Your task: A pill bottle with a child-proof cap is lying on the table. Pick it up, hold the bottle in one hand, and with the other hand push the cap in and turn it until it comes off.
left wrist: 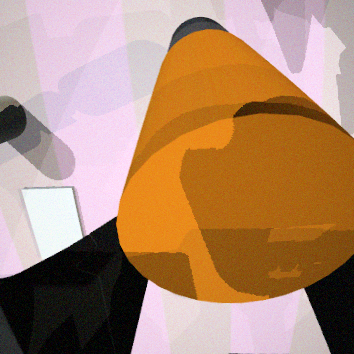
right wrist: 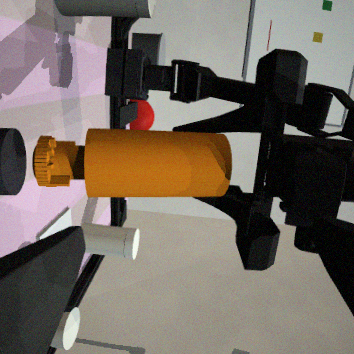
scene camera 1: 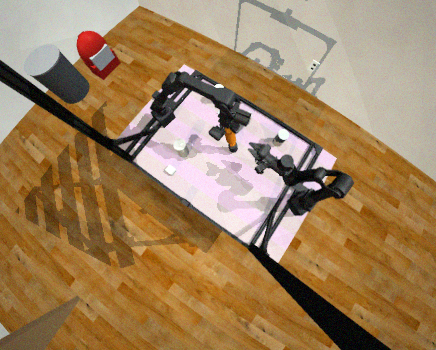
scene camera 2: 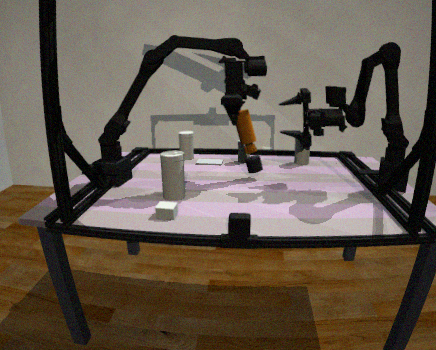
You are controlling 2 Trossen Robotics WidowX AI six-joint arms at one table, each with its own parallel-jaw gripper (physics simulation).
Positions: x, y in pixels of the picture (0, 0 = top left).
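On the table rests a flat white tile [left wrist: 53, 212].
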